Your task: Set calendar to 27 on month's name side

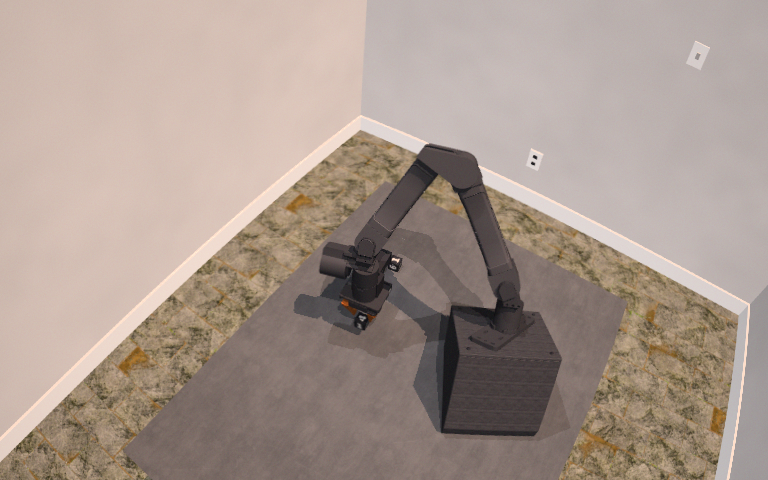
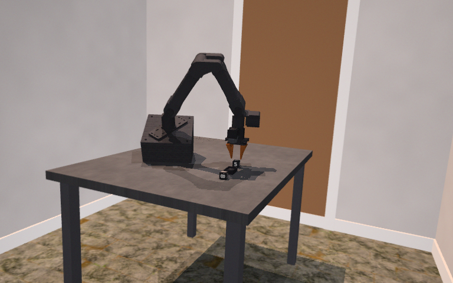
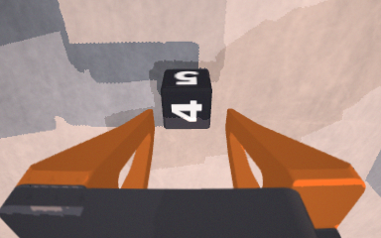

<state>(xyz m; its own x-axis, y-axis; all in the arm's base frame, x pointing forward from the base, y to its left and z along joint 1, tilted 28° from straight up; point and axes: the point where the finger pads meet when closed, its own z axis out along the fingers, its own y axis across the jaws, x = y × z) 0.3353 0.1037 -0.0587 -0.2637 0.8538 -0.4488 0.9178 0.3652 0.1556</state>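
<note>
The black cube is 3 cm below my hand. Also, from my hand: black digit cube 21 cm to the right, 6 cm ahead, 3 cm below; then black tray 10 cm to the right, 4 cm below, 3 cm ahead.
</note>
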